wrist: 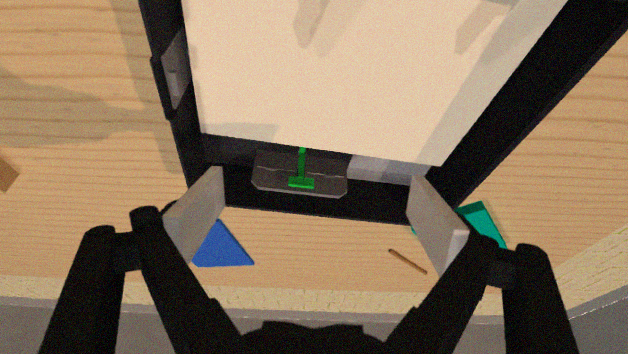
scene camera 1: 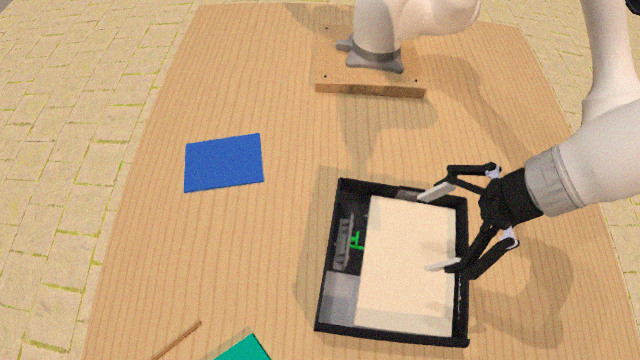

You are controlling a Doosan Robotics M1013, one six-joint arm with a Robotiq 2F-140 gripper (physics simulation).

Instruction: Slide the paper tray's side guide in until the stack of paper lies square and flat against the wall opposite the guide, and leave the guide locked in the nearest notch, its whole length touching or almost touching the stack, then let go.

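Frame: origin at the arm's base, x ahead, y left, z up, level; metres.
Seen in the pictures: gripper, fingertip midpoint: (wrist: pixel 316 190) (scene camera 1: pixel 426 232); arm's base, link origin: (scene camera 1: pixel 375 53).
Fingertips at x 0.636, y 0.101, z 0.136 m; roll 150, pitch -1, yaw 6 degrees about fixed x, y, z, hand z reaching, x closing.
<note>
Pixels of each thing's top centre, then the offset from my fingertips to it. "*": a spot on its surface instead. Level surfaces: height alone.
- black paper tray, surface spot: (wrist: pixel 537 82) * dx +0.181, dy +0.048, dz -0.101 m
- paper, top centre: (wrist: pixel 349 75) (scene camera 1: pixel 410 263) dx +0.028, dy +0.011, dz -0.130 m
- grey side guide, top centre: (wrist: pixel 300 190) (scene camera 1: pixel 353 237) dx -0.003, dy -0.124, dz -0.089 m
- green part, surface spot: (wrist: pixel 301 183) (scene camera 1: pixel 358 238) * dx -0.003, dy -0.115, dz -0.092 m
- pale grey panel, surface height: dz -0.152 m
- blue slab, top centre: (wrist: pixel 206 247) (scene camera 1: pixel 222 161) dx -0.177, dy -0.477, dz -0.163 m
- green block, top centre: (wrist: pixel 462 241) dx +0.337, dy -0.330, dz -0.153 m
- thin brown stick, top centre: (scene camera 1: pixel 170 346) (wrist: pixel 409 264) dx +0.289, dy -0.480, dz -0.164 m
- table, surface height: dz -0.171 m
The black paper tray (scene camera 1: pixel 392 338) (wrist: pixel 537 82) stands on the table. The cream stack of paper (scene camera 1: pixel 407 265) (wrist: pixel 320 85) lies flat inside, toward the tray's right wall in the scene view; whether it is square against that wall is not clear. The grey side guide (scene camera 1: pixel 342 243) (wrist: pixel 270 179) stands upright near the left wall in the scene view, apart from the stack with a dark gap between. A green part (scene camera 1: pixel 356 241) (wrist: pixel 301 183) shows at the guide. My gripper (scene camera 1: pixel 430 230) (wrist: pixel 316 190) is wide open and empty, above the stack's right part in the scene view, not touching the guide.
A pale grey panel (scene camera 1: pixel 339 295) (wrist: pixel 370 166) lies in the tray beside the stack. A blue slab (scene camera 1: pixel 224 162) (wrist: pixel 220 247), a green block (scene camera 1: pixel 245 350) (wrist: pixel 482 220) and a thin brown stick (scene camera 1: pixel 177 340) (wrist: pixel 407 261) lie on the table (scene camera 1: pixel 240 260).
</note>
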